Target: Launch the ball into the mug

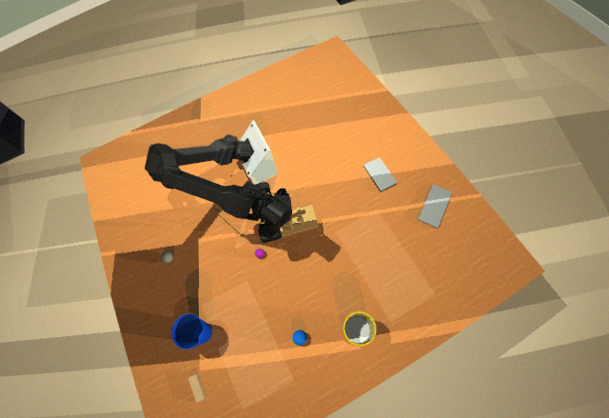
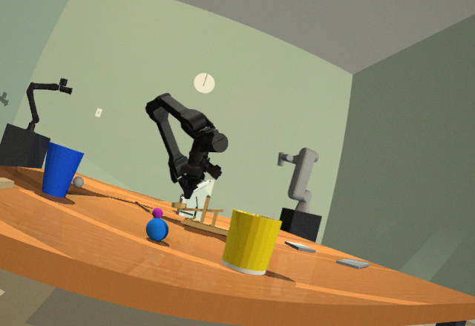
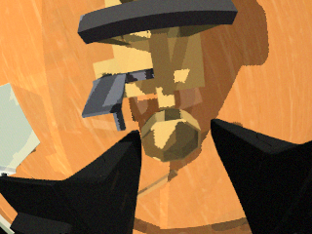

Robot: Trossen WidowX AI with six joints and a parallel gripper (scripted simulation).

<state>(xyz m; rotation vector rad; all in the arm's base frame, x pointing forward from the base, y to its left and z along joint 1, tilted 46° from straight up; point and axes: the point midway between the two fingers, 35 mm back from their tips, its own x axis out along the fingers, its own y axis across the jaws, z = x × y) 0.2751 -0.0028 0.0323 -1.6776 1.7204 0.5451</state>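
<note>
Right now the wooden catapult is 40 mm to the left of my gripper tip, 30 mm below it and 20 mm behind it. The rest, counted from my gripper tip: blue ball: 360 mm ahead, 60 mm to the right, 60 mm below; then thin stick: 140 mm to the right, 100 mm behind, 80 mm below; then magenta ball: 80 mm to the right, 60 mm below, 60 mm ahead.
</note>
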